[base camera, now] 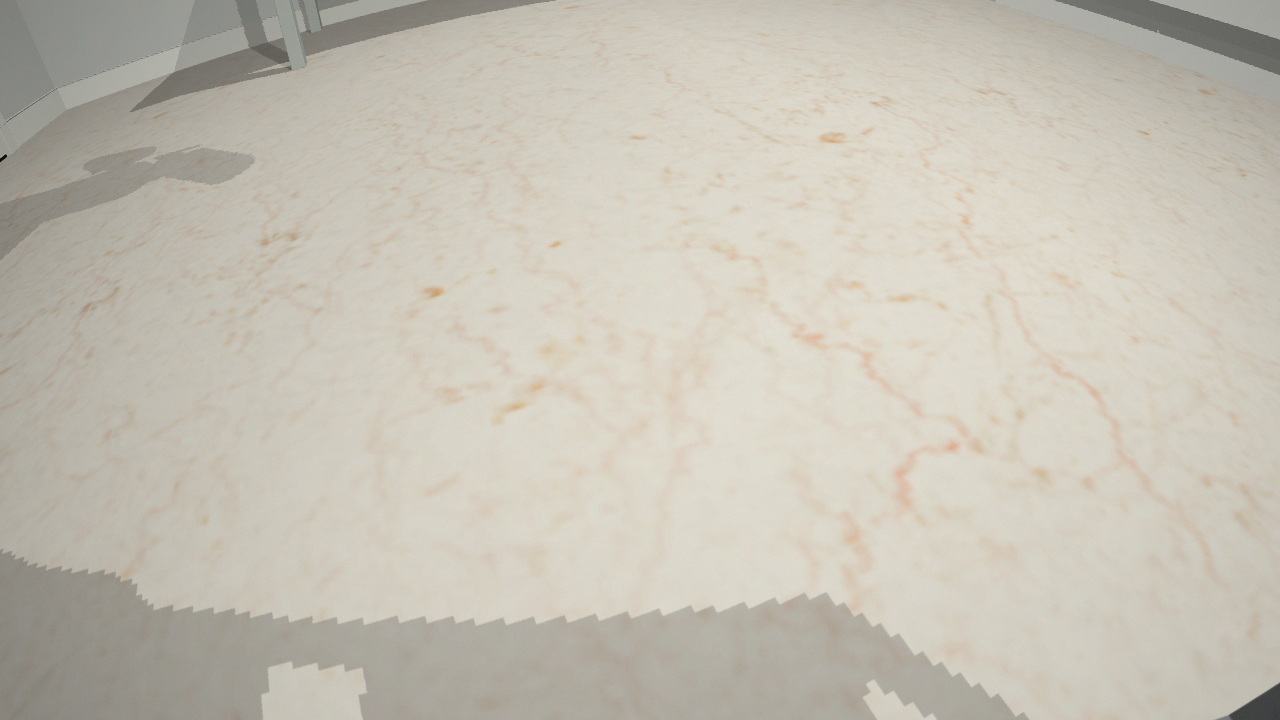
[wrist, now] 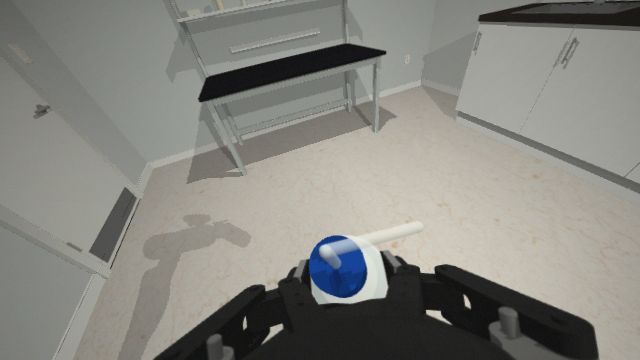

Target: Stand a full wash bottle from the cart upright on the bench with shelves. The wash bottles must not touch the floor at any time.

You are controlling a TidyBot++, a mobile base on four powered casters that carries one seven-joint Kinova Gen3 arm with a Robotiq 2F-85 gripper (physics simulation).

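Frame: origin at the arm's base, x left, y back, z up, level; centimetres.
Where they show: gripper, fingertip midpoint: (wrist: 345, 267).
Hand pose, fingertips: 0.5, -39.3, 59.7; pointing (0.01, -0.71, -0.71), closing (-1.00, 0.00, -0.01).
After its pixels a point has its place, as x, y, z.
A wash bottle (wrist: 375, 275) @(-1.4, -37.7, 61.5) with a blue cap and a white spout is held between the fingers of my gripper (wrist: 345, 267) @(0.5, -39.3, 59.6) in the wrist view. I see it from above, spout towards the right; its lower body is hidden behind the gripper, so its fill level does not show. My gripper is shut on it, above the floor. The bench with shelves (wrist: 295, 67) stands ahead, apart from the gripper, with a black top and grey legs. In the base camera view part of a leg of the bench (base camera: 291, 35) @(83.8, -185.4, -29.9) shows at the upper left. The cart does not show in either view.
A white cabinet (wrist: 525, 75) @(-144.2, -181.3, 16.6) with a dark counter top (wrist: 500, 14) @(-134.0, -211.9, 51.3) stands at the right. A door (wrist: 45, 150) @(176.1, -143.2, 33.7) is on the left. A shelf (wrist: 225, 11) @(69.3, -248.1, 82.7) with small items is above the bench. The arm's shadow falls on the floor (wrist: 325, 200) @(9.0, -139.5, -39.6) (base camera: 626, 358) @(0.0, -52.9, -39.7).
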